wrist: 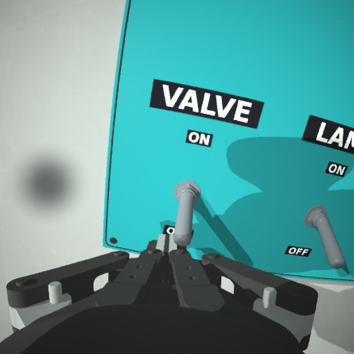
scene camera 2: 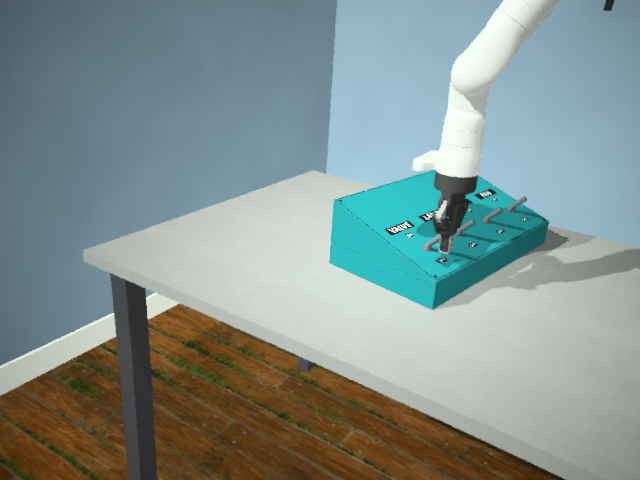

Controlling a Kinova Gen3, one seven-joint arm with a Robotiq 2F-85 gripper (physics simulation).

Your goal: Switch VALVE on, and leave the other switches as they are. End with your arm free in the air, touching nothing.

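Frame: origin at the arm's base, x ahead, y left, z up, level; metres.
Where they show: gripper, fingertip midpoint: (scene camera 2: 444,252).
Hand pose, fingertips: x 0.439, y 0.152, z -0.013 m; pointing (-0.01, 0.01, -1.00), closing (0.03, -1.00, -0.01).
Things, the pixels of their top centre, and the offset from my fingertips. "spot": a spot on its surface instead. Level surfaces: height alone.
- VALVE switch at a spot on its surface: (scene camera 2: 430,242) spot: dx +0.034, dy -0.007, dz +0.008 m
- LAMP switch at a spot on its surface: (scene camera 2: 466,226) spot: dx +0.010, dy -0.125, dz +0.015 m
- light grey table at its surface level: dz -0.093 m
The VALVE switch (scene camera 2: 430,242) (wrist: 184,215) is a grey toggle lever on the sloped face of a teal panel box (scene camera 2: 382,263) (wrist: 225,50). In the wrist view the lever tilts down toward its OFF label, which it partly covers. My gripper (scene camera 2: 445,251) (wrist: 167,245) is shut and empty, low over the lower part of the panel. Its fingertips are right by the free end of the VALVE lever, on the OFF side; whether they touch it I cannot tell. The LAMP switch (scene camera 2: 466,226) (wrist: 327,237) also tilts toward its OFF side.
Two more grey levers (scene camera 2: 492,214) (scene camera 2: 516,204) stand farther along the panel, to the right of LAMP. The box rests on a light grey table (scene camera 2: 232,248) with its edge (scene camera 2: 310,345) toward the camera. The arm's shadow falls across the panel and the table.
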